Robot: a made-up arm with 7 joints. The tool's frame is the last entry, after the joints. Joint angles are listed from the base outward. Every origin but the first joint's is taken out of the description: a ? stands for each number. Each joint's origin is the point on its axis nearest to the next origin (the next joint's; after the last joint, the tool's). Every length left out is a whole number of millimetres.
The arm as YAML. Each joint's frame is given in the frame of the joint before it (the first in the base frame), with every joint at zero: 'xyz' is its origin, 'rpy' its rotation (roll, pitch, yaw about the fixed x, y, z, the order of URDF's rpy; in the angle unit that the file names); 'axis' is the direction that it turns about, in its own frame. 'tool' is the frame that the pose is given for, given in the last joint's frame.
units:
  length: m
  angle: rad
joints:
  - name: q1
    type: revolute
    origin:
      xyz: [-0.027, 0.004, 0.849]
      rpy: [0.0, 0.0, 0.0]
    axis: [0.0, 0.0, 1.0]
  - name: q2
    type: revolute
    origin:
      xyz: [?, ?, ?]
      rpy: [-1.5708, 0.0, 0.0]
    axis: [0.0, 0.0, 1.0]
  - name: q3
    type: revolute
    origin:
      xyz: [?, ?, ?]
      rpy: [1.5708, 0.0, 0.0]
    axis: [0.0, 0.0, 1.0]
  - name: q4
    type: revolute
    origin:
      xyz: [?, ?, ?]
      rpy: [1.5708, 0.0, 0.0]
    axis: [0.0, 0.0, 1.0]
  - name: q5
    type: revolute
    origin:
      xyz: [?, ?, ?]
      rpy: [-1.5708, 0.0, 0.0]
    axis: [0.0, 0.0, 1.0]
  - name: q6
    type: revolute
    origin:
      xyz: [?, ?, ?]
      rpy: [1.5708, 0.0, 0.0]
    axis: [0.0, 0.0, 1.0]
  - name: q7
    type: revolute
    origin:
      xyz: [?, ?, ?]
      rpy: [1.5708, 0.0, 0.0]
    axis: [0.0, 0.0, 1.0]
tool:
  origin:
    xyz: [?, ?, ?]
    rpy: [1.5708, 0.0, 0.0]
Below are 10 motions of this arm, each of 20 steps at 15 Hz.
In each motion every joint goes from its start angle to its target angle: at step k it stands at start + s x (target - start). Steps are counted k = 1, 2, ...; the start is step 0. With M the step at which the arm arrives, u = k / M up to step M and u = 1 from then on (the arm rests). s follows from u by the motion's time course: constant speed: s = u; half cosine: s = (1 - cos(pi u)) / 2; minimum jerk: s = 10 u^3 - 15 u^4 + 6 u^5.
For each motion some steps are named. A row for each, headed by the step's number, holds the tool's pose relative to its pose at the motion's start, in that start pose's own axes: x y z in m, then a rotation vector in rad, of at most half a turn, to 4 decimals.
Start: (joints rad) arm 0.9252 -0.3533 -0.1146 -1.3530 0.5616 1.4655 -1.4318
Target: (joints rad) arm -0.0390 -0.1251 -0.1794 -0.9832 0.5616 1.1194 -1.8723
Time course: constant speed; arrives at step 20
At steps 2, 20:
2: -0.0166 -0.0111 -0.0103 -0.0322 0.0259 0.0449
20: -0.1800 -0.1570 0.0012 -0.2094 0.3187 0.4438

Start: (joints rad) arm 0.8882 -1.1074 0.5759 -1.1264 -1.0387 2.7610 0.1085
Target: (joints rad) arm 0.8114 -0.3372 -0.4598 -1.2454 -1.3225 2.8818 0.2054
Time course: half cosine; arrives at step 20
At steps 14, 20:
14: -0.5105 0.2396 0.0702 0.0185 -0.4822 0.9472
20: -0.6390 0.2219 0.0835 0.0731 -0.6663 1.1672

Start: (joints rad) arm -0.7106 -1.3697 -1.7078 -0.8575 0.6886 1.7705 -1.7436
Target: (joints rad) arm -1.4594 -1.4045 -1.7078 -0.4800 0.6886 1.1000 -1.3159
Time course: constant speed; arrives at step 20
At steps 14, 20:
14: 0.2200 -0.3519 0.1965 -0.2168 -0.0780 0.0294
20: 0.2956 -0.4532 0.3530 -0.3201 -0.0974 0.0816

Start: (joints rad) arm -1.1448 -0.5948 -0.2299 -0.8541 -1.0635 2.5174 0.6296
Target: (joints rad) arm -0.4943 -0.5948 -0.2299 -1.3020 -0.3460 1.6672 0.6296
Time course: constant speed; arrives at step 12
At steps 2, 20:
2: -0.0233 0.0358 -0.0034 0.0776 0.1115 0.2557
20: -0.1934 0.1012 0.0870 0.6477 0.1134 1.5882

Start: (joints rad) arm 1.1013 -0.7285 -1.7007 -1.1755 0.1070 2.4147 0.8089
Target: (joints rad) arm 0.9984 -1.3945 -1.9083 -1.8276 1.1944 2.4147 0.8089
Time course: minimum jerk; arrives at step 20
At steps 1, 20:
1: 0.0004 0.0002 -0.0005 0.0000 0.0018 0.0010
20: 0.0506 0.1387 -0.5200 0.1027 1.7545 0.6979

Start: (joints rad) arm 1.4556 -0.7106 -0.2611 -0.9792 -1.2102 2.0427 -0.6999
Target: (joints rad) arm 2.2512 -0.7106 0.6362 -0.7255 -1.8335 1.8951 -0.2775
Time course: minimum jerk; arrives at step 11
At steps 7, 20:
7: -0.1105 -0.0397 -0.0572 0.1467 0.6319 -0.6766
20: -0.1891 0.0131 -0.0677 0.2983 0.9336 -0.8377

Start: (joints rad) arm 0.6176 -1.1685 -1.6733 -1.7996 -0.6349 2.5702 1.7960
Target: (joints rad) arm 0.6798 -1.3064 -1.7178 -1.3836 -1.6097 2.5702 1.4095
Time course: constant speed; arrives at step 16
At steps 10, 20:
10: 0.0444 -0.0043 0.0153 0.1687 -0.5822 -0.4222
20: 0.0810 0.0005 0.0184 0.1585 -0.8947 -0.7370

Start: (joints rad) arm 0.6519 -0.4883 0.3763 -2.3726 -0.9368 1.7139 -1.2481
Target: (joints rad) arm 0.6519 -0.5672 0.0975 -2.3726 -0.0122 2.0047 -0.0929
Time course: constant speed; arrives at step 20
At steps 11, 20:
11: -0.0492 0.0397 0.0300 0.2562 0.8667 -0.5393
20: -0.0812 0.0722 0.0617 0.7109 1.5774 -0.8925

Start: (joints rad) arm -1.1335 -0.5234 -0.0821 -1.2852 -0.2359 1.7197 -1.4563
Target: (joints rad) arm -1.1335 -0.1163 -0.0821 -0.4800 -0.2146 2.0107 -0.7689
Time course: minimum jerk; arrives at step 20
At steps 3, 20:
3: 0.0002 -0.0025 -0.0033 -0.0181 0.0205 -0.0016
20: 0.0185 -0.0546 -0.0554 -0.6397 0.7248 -0.2873

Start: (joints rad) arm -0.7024 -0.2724 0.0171 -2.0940 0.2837 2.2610 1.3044
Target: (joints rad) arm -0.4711 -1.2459 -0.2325 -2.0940 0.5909 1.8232 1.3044
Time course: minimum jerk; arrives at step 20
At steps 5, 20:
5: -0.0062 -0.0417 -0.0260 0.0621 0.0004 0.0349
20: 0.0428 -0.2628 -0.3697 0.5753 -0.1800 0.5560

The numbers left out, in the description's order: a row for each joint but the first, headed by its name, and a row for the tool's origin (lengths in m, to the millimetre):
q2: -0.03 0.023 0.0
q3: -0.02 -0.407 0.0
q4: 0.095 0.018 0.0
q5: -0.049 0.26 0.0
q6: 0.013 -0.004 0.0
q7: 0.111 -0.008 0.0
tool: -0.019 0.015 0.0

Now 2 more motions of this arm.
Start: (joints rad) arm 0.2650 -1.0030 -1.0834 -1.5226 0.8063 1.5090 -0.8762
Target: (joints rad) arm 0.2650 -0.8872 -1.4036 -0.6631 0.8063 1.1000 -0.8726
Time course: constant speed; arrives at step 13
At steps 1, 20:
1: 0.0078 -0.0177 0.0075 -0.0298 -0.0271 -0.0091
20: 0.0607 -0.1589 0.1792 -0.4802 -0.3303 0.0512

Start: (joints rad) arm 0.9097 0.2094 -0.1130 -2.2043 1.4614 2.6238 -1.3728
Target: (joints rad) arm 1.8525 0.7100 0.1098 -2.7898 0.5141 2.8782 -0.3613
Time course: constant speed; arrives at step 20
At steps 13, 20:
13: -0.1819 0.1737 0.1815 -0.1053 -0.3492 1.0502
20: -0.3327 0.1724 0.2430 -0.3053 -0.7329 1.4269

